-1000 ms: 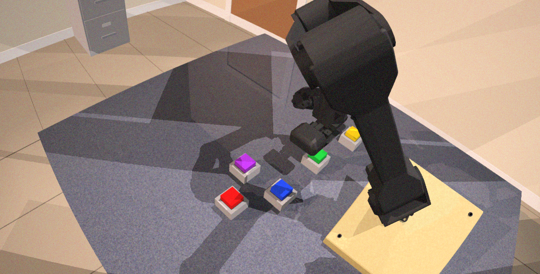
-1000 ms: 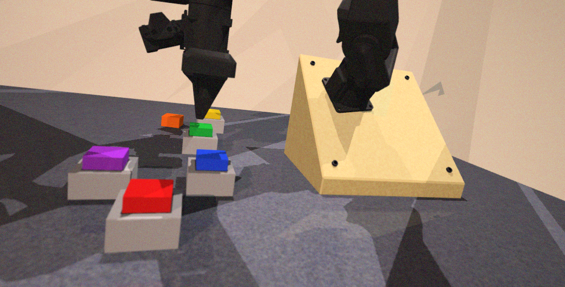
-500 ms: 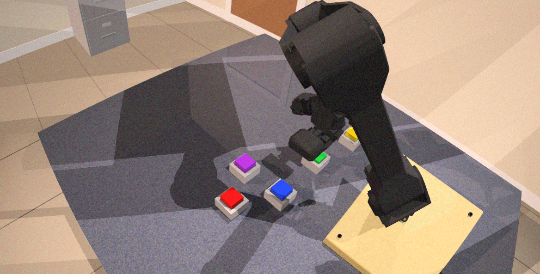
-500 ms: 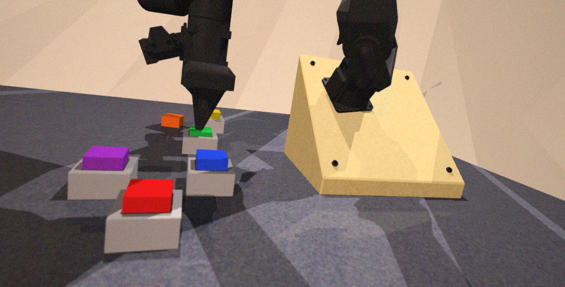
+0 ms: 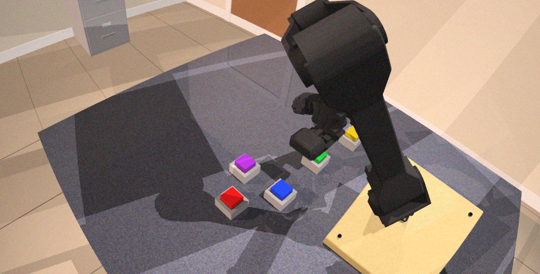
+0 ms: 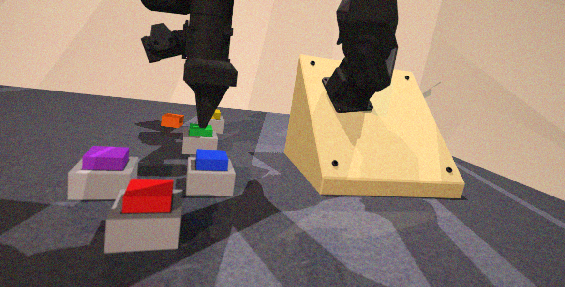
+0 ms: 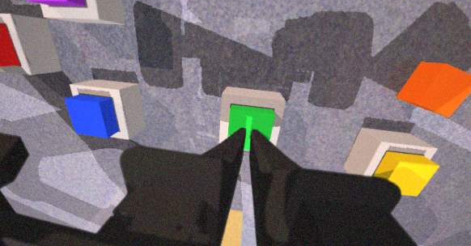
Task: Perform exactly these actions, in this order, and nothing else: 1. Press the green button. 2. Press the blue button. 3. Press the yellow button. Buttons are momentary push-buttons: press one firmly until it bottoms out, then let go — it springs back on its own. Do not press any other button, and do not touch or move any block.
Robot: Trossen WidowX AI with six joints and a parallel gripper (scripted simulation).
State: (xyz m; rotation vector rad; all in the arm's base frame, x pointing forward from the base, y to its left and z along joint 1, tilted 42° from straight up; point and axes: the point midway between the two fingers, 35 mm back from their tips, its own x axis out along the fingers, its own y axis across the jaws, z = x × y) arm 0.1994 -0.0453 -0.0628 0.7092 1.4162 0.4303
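The green button lies 10 mm below my gripper tip. The rest, counted from my gripper tip: yellow button: 40 mm behind, 130 mm to the right; then blue button: 10 mm ahead, 130 mm to the left; then orange block: 30 mm ahead, 150 mm to the right, 30 mm below.
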